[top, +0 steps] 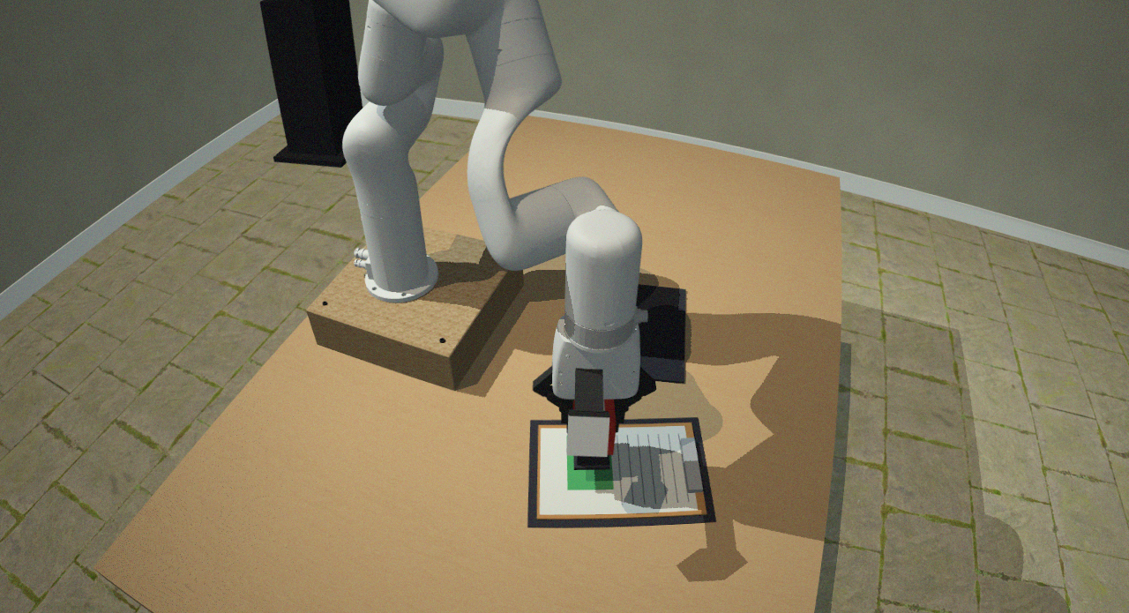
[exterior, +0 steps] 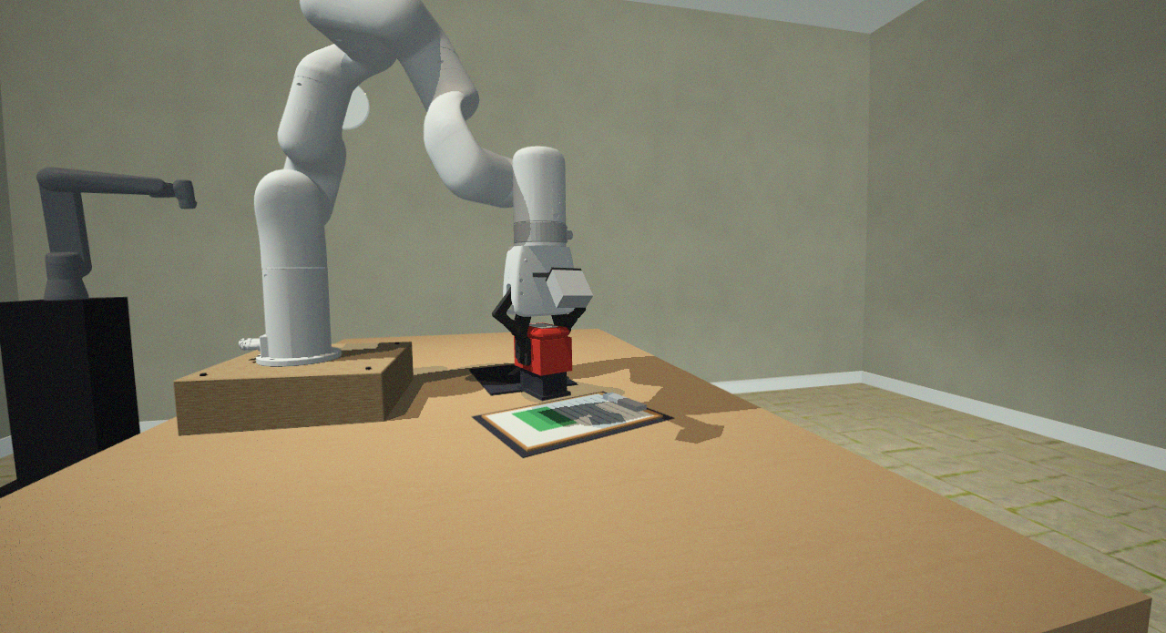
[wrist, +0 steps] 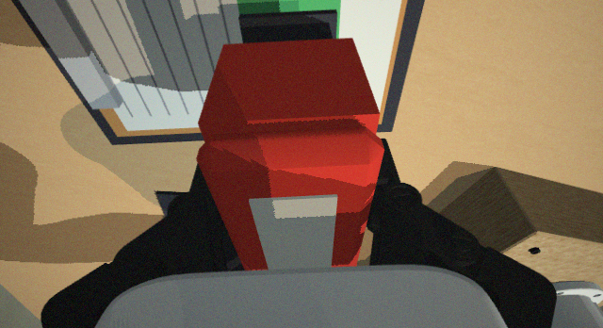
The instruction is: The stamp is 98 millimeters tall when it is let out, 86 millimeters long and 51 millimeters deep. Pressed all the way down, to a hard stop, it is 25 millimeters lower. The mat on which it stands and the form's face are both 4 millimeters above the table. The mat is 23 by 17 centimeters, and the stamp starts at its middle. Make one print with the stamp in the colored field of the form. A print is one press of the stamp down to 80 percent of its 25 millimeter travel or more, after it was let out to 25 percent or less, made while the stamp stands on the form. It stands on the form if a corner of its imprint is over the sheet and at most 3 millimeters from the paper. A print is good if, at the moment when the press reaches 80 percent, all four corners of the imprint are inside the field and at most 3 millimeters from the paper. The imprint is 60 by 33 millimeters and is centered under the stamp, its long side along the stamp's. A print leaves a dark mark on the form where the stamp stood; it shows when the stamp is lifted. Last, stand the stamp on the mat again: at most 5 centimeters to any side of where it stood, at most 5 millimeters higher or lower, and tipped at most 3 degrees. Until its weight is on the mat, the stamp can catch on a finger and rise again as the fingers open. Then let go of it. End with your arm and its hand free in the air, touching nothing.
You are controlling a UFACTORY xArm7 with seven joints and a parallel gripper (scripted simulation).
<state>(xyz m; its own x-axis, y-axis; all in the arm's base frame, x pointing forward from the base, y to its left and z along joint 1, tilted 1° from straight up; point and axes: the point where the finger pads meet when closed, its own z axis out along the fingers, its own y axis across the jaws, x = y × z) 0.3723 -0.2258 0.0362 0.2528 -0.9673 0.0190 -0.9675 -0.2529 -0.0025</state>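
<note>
Right now the dark mat is 290 mm to the left of my hand, 110 mm below it and 20 mm ahead of it. Also, from my hand: red stamp: 20 mm below.
</note>
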